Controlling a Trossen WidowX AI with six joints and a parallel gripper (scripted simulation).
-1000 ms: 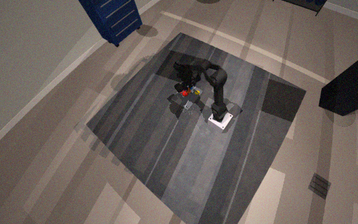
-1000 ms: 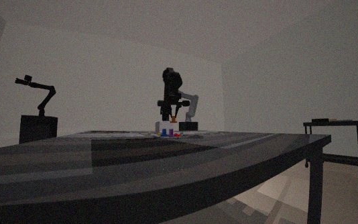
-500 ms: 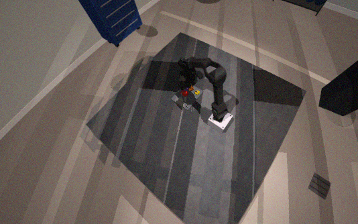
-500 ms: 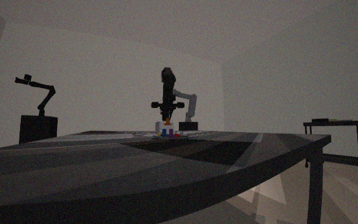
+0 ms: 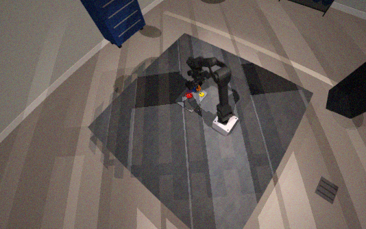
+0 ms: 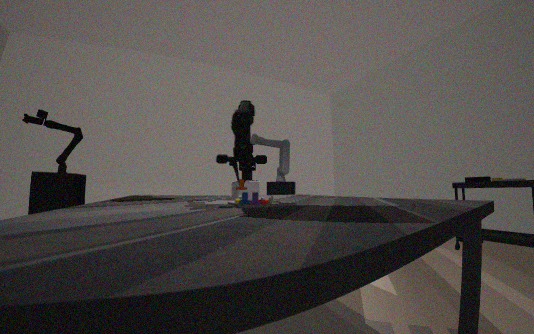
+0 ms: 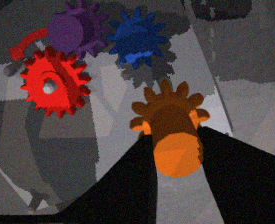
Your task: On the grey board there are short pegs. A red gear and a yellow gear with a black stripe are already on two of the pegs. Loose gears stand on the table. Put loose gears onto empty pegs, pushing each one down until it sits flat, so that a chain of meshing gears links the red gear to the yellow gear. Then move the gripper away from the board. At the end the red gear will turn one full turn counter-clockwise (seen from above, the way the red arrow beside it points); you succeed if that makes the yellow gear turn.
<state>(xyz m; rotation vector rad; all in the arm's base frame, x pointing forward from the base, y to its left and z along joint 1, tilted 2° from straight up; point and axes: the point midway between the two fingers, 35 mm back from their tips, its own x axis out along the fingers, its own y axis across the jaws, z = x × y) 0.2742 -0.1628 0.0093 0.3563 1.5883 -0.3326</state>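
Right now the orange gear is 10 mm below my gripper tip. Round my gripper tip: red gear 50 mm ahead, 60 mm to the left, 70 mm below; blue gear 40 mm ahead, 60 mm below; purple gear 70 mm ahead, 20 mm to the left, 60 mm below.
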